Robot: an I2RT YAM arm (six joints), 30 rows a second.
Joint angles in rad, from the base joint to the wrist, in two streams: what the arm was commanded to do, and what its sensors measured. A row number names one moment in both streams.
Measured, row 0:
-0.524 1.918 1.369 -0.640 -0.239 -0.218
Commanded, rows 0 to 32:
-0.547 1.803 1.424 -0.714 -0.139 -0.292
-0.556 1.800 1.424 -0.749 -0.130 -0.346
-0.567 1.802 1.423 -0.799 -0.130 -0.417
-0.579 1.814 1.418 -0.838 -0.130 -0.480
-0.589 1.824 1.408 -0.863 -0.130 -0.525
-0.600 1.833 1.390 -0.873 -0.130 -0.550
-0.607 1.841 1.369 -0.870 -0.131 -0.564
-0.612 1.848 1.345 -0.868 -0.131 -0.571
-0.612 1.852 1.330 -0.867 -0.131 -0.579
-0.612 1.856 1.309 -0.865 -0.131 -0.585
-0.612 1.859 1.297 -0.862 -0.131 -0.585
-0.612 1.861 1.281 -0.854 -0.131 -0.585
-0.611 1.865 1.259 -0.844 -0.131 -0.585
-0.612 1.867 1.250 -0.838 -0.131 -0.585
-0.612 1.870 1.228 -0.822 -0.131 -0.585
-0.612 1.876 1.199 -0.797 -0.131 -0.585
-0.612 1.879 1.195 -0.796 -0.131 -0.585
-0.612 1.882 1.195 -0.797 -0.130 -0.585
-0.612 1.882 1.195 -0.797 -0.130 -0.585
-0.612 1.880 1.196 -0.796 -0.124 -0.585
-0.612 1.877 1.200 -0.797 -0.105 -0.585
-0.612 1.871 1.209 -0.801 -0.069 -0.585
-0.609 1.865 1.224 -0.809 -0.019 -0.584
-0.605 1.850 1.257 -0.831 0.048 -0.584
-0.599 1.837 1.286 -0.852 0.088 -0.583
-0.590 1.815 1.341 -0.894 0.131 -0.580
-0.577 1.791 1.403 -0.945 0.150 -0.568
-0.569 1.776 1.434 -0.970 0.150 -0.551
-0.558 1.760 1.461 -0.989 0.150 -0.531
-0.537 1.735 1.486 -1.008 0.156 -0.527
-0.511 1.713 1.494 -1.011 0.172 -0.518
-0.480 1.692 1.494 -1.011 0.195 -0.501
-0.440 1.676 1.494 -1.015 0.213 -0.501
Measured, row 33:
-0.537 1.757 1.467 -1.002 0.131 -0.549
